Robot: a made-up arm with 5 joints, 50 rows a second.
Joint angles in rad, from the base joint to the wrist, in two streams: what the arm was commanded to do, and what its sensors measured. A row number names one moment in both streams.
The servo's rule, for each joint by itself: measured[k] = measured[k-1] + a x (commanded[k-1-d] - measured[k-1]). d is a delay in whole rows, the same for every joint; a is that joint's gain. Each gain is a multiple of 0.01, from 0.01 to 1. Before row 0 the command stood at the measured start. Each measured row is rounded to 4 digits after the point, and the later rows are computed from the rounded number. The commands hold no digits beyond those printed.
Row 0, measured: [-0.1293 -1.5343 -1.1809 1.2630 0.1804]
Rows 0 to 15, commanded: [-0.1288 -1.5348 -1.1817 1.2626 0.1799]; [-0.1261 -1.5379 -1.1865 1.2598 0.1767]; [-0.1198 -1.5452 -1.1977 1.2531 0.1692]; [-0.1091 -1.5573 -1.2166 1.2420 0.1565]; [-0.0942 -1.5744 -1.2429 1.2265 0.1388]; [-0.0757 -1.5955 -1.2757 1.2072 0.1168]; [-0.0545 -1.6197 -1.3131 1.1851 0.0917]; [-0.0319 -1.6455 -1.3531 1.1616 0.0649]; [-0.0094 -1.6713 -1.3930 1.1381 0.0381]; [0.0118 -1.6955 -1.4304 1.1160 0.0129]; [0.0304 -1.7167 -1.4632 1.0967 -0.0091]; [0.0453 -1.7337 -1.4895 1.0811 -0.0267]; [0.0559 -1.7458 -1.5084 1.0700 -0.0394]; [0.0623 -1.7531 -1.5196 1.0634 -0.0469]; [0.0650 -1.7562 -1.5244 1.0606 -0.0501]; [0.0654 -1.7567 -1.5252 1.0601 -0.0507]
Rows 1 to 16, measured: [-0.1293 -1.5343 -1.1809 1.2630 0.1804]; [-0.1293 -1.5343 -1.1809 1.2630 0.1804]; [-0.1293 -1.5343 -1.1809 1.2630 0.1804]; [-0.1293 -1.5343 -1.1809 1.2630 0.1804]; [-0.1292 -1.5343 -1.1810 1.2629 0.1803]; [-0.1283 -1.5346 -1.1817 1.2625 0.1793]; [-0.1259 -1.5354 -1.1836 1.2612 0.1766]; [-0.1212 -1.5372 -1.1876 1.2585 0.1712]; [-0.1136 -1.5402 -1.1942 1.2540 0.1625]; [-0.1030 -1.5446 -1.2040 1.2474 0.1502]; [-0.0894 -1.5506 -1.2171 1.2387 0.1344]; [-0.0733 -1.5582 -1.2334 1.2279 0.1156]; [-0.0554 -1.5672 -1.2526 1.2153 0.0947]; [-0.0366 -1.5775 -1.2739 1.2014 0.0726]; [-0.0178 -1.5886 -1.2966 1.1867 0.0505]; [-0.0001 -1.6002 -1.3197 1.1719 0.0297]
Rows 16 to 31, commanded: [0.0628 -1.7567 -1.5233 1.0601 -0.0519]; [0.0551 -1.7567 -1.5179 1.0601 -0.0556]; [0.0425 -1.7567 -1.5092 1.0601 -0.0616]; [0.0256 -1.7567 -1.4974 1.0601 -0.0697]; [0.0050 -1.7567 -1.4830 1.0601 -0.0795]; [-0.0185 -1.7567 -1.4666 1.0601 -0.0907]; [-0.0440 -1.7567 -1.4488 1.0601 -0.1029]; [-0.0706 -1.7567 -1.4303 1.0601 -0.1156]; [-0.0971 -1.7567 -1.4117 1.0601 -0.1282]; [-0.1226 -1.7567 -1.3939 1.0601 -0.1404]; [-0.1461 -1.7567 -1.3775 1.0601 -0.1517]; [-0.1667 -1.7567 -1.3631 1.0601 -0.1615]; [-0.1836 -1.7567 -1.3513 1.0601 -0.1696]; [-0.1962 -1.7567 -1.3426 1.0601 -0.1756]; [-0.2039 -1.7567 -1.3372 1.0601 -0.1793]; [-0.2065 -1.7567 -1.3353 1.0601 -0.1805]
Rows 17 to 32, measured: [0.0156 -1.6118 -1.3423 1.1576 0.0110]; [0.0287 -1.6231 -1.3636 1.1444 -0.0046]; [0.0389 -1.6337 -1.3829 1.1327 -0.0169]; [0.0463 -1.6435 -1.4000 1.1225 -0.0260]; [0.0509 -1.6526 -1.4148 1.1138 -0.0330]; [0.0521 -1.6609 -1.4272 1.1063 -0.0391]; [0.0494 -1.6686 -1.4370 1.0998 -0.0452]; [0.0427 -1.6756 -1.4442 1.0942 -0.0518]; [0.0321 -1.6821 -1.4489 1.0894 -0.0593]; [0.0179 -1.6881 -1.4510 1.0853 -0.0678]; [0.0006 -1.6936 -1.4507 1.0818 -0.0773]; [-0.0193 -1.6986 -1.4483 1.0788 -0.0876]; [-0.0411 -1.7032 -1.4439 1.0762 -0.0986]; [-0.0639 -1.7075 -1.4379 1.0739 -0.1099]; [-0.0869 -1.7114 -1.4307 1.0720 -0.1212]; [-0.1092 -1.7150 -1.4226 1.0703 -0.1321]
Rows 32 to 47, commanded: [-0.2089 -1.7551 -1.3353 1.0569 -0.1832]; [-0.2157 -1.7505 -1.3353 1.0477 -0.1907]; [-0.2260 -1.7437 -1.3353 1.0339 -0.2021]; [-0.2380 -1.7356 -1.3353 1.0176 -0.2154]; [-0.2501 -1.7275 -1.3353 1.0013 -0.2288]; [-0.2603 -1.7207 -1.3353 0.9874 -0.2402]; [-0.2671 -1.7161 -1.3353 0.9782 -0.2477]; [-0.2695 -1.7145 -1.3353 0.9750 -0.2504]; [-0.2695 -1.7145 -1.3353 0.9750 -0.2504]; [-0.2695 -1.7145 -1.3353 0.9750 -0.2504]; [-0.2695 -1.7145 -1.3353 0.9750 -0.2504]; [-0.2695 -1.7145 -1.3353 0.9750 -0.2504]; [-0.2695 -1.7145 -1.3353 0.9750 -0.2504]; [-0.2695 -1.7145 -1.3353 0.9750 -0.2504]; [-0.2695 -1.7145 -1.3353 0.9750 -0.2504]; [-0.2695 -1.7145 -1.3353 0.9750 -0.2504]
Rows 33 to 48, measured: [-0.1300 -1.7183 -1.4140 1.0689 -0.1422]; [-0.1485 -1.7214 -1.4054 1.0677 -0.1512]; [-0.1640 -1.7242 -1.3972 1.0666 -0.1588]; [-0.1759 -1.7268 -1.3898 1.0657 -0.1647]; [-0.1851 -1.7291 -1.3833 1.0645 -0.1697]; [-0.1937 -1.7308 -1.3775 1.0621 -0.1754]; [-0.2027 -1.7318 -1.3724 1.0582 -0.1826]; [-0.2126 -1.7321 -1.3679 1.0525 -0.1915]; [-0.2231 -1.7317 -1.3640 1.0453 -0.2016]; [-0.2335 -1.7308 -1.3606 1.0372 -0.2120]; [-0.2429 -1.7296 -1.3576 1.0289 -0.2216]; [-0.2503 -1.7284 -1.3549 1.0214 -0.2294]; [-0.2557 -1.7273 -1.3525 1.0149 -0.2351]; [-0.2596 -1.7263 -1.3504 1.0093 -0.2392]; [-0.2624 -1.7254 -1.3486 1.0045 -0.2422]; [-0.2644 -1.7245 -1.3470 1.0004 -0.2444]
